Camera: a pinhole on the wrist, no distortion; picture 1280 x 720 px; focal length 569.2 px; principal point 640.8 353.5 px. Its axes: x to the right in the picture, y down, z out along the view. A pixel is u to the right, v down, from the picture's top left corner.
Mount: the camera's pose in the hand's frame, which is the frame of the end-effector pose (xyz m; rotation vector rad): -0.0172 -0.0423 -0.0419 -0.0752 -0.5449 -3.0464
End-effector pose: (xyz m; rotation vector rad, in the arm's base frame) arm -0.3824 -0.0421 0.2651 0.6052 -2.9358 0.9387
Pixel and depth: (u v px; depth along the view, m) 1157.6 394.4 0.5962
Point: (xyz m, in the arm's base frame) 0.1361 -0.0863 -0.3163
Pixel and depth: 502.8 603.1 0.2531
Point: -0.3914 -0.2342 0.1144
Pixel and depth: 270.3 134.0 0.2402
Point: -0.5469 -0.0734 0.0900
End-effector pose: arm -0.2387 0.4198 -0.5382 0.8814 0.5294 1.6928
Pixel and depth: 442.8 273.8 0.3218
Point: -0.1382 0.4638 -0.2757
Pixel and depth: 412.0 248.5 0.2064
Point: -0.1856 0.4558 -0.3848
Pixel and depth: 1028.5 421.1 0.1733
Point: -0.1155 0.2889 -0.4952
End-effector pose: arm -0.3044 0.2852 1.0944 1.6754 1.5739 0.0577
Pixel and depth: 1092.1 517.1 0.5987
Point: -0.0876 -0.4167 0.9047
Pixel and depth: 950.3 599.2 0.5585
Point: -0.1213 -0.2662 0.7959
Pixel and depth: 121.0 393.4 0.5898
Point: 0.1992 0.5105 0.5854
